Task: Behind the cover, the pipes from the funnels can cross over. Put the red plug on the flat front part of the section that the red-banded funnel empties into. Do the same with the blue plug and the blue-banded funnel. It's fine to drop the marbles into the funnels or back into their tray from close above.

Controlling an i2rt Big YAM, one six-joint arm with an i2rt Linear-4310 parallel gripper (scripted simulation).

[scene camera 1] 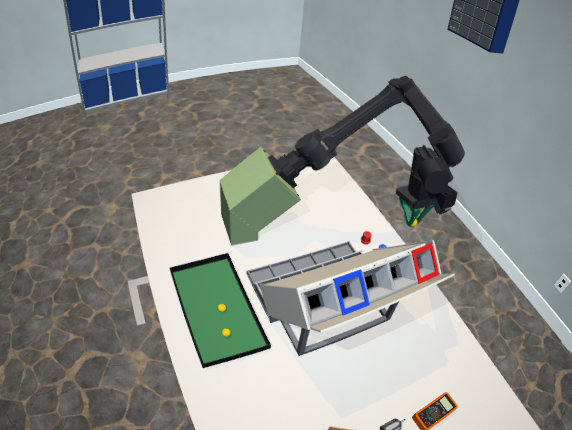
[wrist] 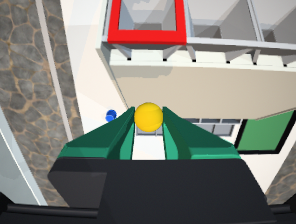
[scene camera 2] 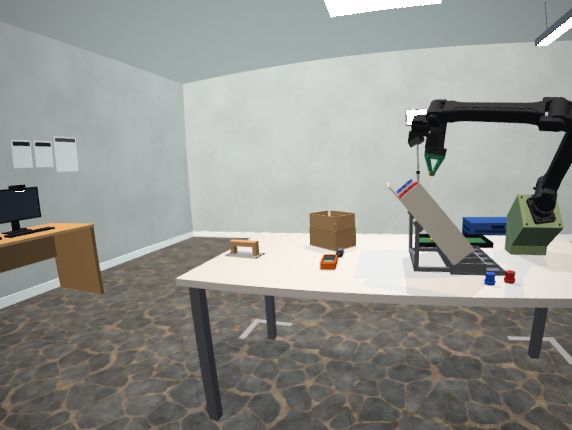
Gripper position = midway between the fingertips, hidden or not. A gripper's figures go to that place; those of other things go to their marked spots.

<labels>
My gripper (scene camera 1: 412, 224): 102 cm from the lens. A green tray (scene camera 1: 202, 285) is 129 cm from the lens.
</labels>
